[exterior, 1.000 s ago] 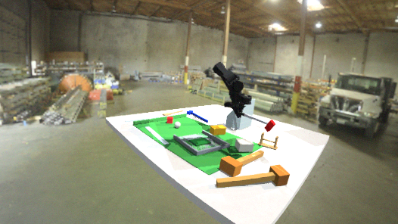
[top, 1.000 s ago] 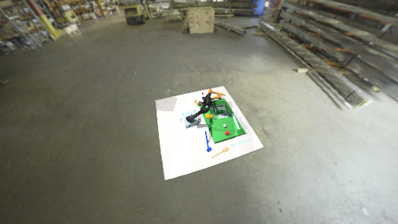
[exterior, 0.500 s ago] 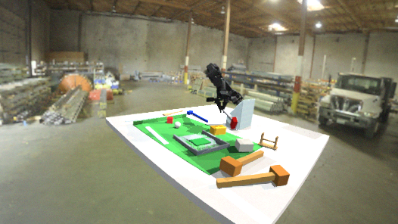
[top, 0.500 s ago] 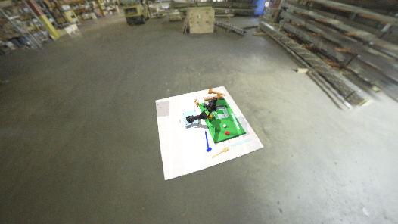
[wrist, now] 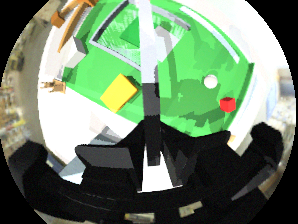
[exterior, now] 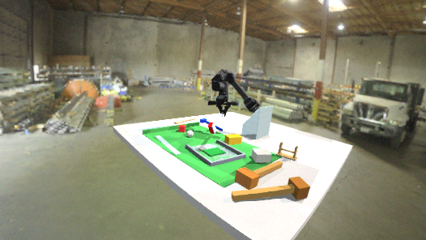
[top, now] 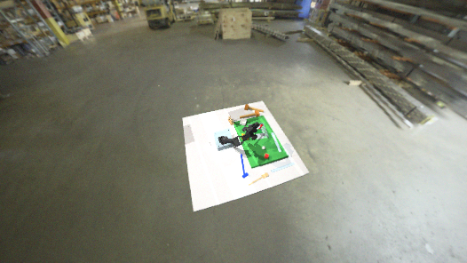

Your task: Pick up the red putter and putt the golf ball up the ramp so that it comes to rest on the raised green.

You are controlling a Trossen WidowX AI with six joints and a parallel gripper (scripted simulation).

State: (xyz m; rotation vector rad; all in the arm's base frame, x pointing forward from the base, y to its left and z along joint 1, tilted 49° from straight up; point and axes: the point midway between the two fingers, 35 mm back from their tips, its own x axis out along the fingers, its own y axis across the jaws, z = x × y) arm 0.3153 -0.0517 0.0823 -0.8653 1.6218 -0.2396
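The red putter lies 110 mm ahead of my gripper tip, 50 mm to the left of it and 10 mm above it. Round my gripper tip: yellow block 90 mm to the left, 120 mm below; then white golf ball 140 mm ahead, 140 mm to the right, 120 mm below; then red cube 110 mm ahead, 260 mm to the right, 120 mm below.
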